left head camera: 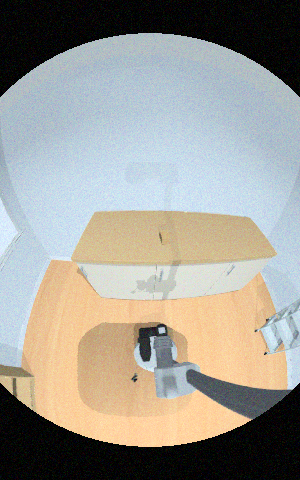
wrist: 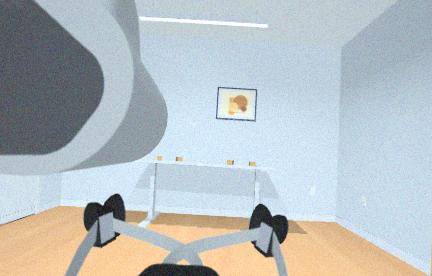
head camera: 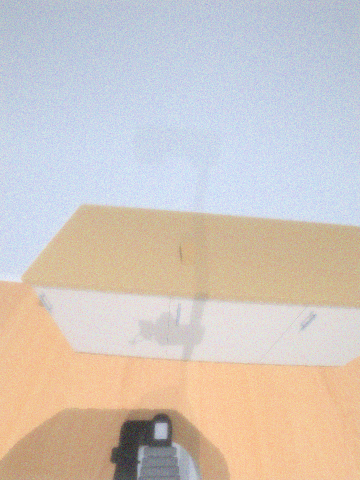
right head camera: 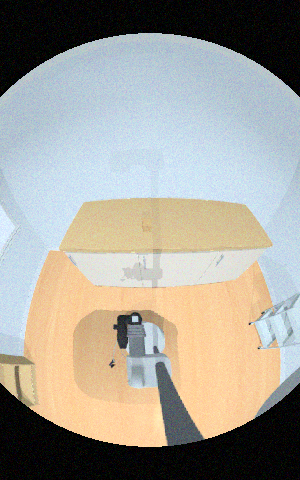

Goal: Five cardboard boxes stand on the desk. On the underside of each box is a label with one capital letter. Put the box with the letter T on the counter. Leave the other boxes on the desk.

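Frame: origin at the robot's base, x ahead, y left, z up, level; centimetres.
Seen in the pictures: gripper, fingertip midpoint: [left head camera: 147,381] [wrist: 188,215] [right head camera: 123,369]; robot's base at its link origin: [left head camera: 154,351] [right head camera: 144,339].
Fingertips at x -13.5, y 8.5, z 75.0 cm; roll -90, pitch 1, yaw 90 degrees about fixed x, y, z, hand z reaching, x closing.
Observation:
Offsets run from my fingertips to a thing's top centre. "spot": to the spot under its first point. Level surfaces: height alone.
A small cardboard box {dx +89.8, dy -17.6, dz +18.3 cm} [head camera: 188,254] [left head camera: 164,237] [right head camera: 147,225] stands on the wooden top of the counter {dz +13.2 cm} [head camera: 125,240] [left head camera: 120,240] [right head camera: 110,225]. In the wrist view several small cardboard boxes stand far off on the white desk {dz -6.5 cm} [wrist: 205,164]: two at the left, box [wrist: 159,158] and box [wrist: 179,159], and two at the right, box [wrist: 230,162] and box [wrist: 252,164]. No letters can be read. My gripper [wrist: 188,215] is open and empty, away from the desk. In the left and right head views it hangs over the floor in front of the counter, partly hidden.
A metal step ladder {spot: dx -19.9, dy -157.3, dz -64.4 cm} [left head camera: 270,337] [right head camera: 265,332] stands to the right of the floor area. A wooden unit [left head camera: 15,371] [right head camera: 15,360] is at the lower left. White cabinet doors [head camera: 120,320] form the counter's front. A framed picture [wrist: 237,104] hangs above the desk.

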